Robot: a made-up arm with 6 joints. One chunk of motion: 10 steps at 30 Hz.
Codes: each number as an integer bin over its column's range. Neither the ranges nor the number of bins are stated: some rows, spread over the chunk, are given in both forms.
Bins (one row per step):
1: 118 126 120 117 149 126
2: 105 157 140 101 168 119
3: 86 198 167 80 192 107
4: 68 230 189 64 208 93
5: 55 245 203 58 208 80
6: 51 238 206 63 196 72
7: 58 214 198 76 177 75
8: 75 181 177 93 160 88
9: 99 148 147 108 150 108
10: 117 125 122 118 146 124
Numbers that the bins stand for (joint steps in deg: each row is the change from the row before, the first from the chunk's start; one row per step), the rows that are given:
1: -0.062 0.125 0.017 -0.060 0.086 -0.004
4: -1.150 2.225 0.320 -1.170 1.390 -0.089
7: -1.368 1.902 0.360 -0.918 0.705 -0.136
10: -0.084 0.105 0.026 -0.039 0.019 -0.009
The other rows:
2: -0.345 0.751 0.105 -0.395 0.506 -0.022
3: -0.758 1.579 0.223 -0.835 1.037 -0.053
5: -1.433 2.528 0.382 -1.295 1.390 -0.123
6: -1.520 2.387 0.395 -1.191 1.125 -0.144
8: -0.998 1.235 0.267 -0.562 0.329 -0.102
9: -0.475 0.569 0.136 -0.248 0.108 -0.050

